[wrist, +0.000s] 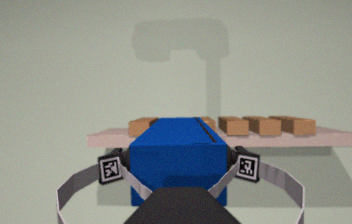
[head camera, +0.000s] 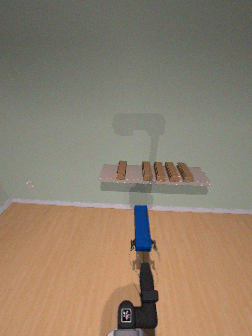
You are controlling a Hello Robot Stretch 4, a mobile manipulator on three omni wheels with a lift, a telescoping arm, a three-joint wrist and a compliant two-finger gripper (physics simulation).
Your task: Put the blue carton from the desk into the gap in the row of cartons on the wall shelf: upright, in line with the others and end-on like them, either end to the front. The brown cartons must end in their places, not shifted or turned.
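The blue carton (head camera: pixel 142 225) (wrist: pixel 178 172) points lengthwise towards the wall, its near end face wider than tall. My gripper (head camera: pixel 143 245) (wrist: pixel 178 161) is shut on its near end, one finger on each side. The carton's far end shows below the shelf (head camera: pixel 110 173) (wrist: pixel 105 139) in the head view, apart from it. On the shelf, one brown carton (head camera: pixel 122 170) (wrist: pixel 142 127) stands left of the gap; several others, the nearest of them (head camera: pixel 146 171) being a brown carton, stand to the right, end-on. In the wrist view the blue carton hides the gap and part of that nearest brown carton.
The green wall (head camera: pixel 125 75) (wrist: pixel 60 65) rises behind the shelf, with the robot's shadow on it. A white baseboard (head camera: pixel 65 204) runs along the wall's foot above the wooden floor (head camera: pixel 65 260). A small pale object (head camera: pixel 30 184) shows on the wall at the left.
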